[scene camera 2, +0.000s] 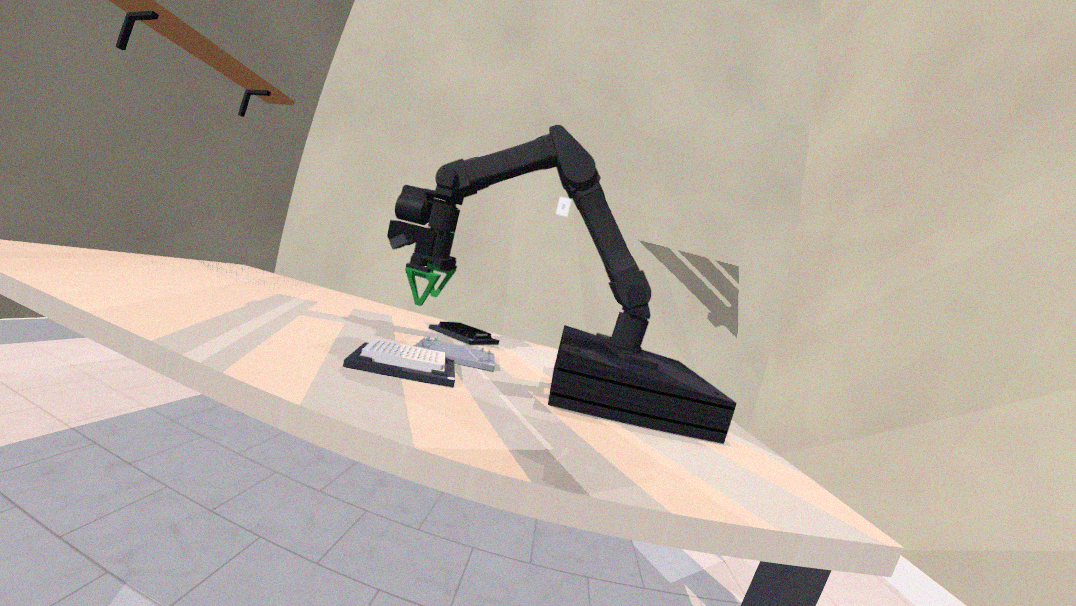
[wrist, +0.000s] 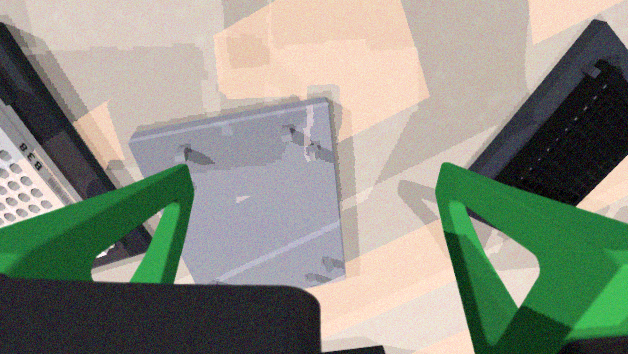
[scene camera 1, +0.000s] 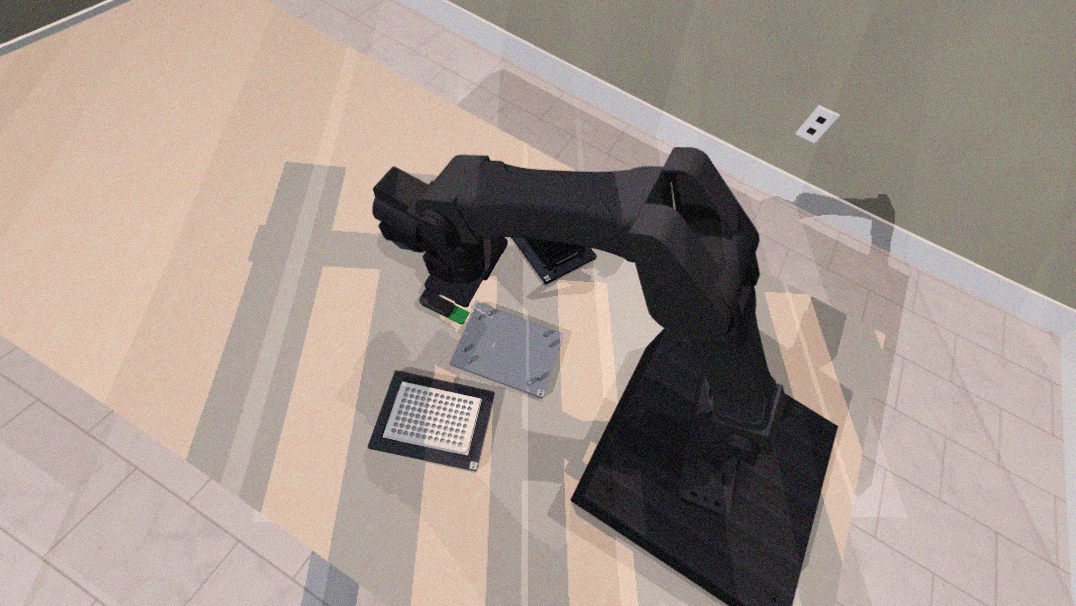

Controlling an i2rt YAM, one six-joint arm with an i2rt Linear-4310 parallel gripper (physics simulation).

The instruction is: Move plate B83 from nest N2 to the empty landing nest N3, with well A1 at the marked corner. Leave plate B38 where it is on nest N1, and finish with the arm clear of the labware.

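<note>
My gripper (scene camera 2: 427,298) (wrist: 314,177) is open and empty, high above the grey landing nest N3 (scene camera 1: 504,350) (scene camera 2: 463,353) (wrist: 265,215). N3 bears no plate; a small white tag marks its corner nearest the base in scene camera 1. The black plate B83 (scene camera 1: 555,248) (scene camera 2: 464,331) (wrist: 575,150) sits on dark nest N2 (scene camera 1: 576,262) (wrist: 550,97), right of the fingers in the wrist view; the arm partly hides it in scene camera 1. The white plate B38 (scene camera 1: 432,417) (scene camera 2: 402,355) (wrist: 20,185), its label readable in the wrist view, sits on dark nest N1 (scene camera 1: 429,453) (scene camera 2: 399,372) (wrist: 45,115).
The arm stands on a black base block (scene camera 1: 640,466) (scene camera 2: 640,398), right of the nests in both scene views. N3 lies between N1 and N2. The table's edge (scene camera 2: 338,459) runs past N1's outer side. A wooden shelf (scene camera 2: 203,48) hangs on the wall.
</note>
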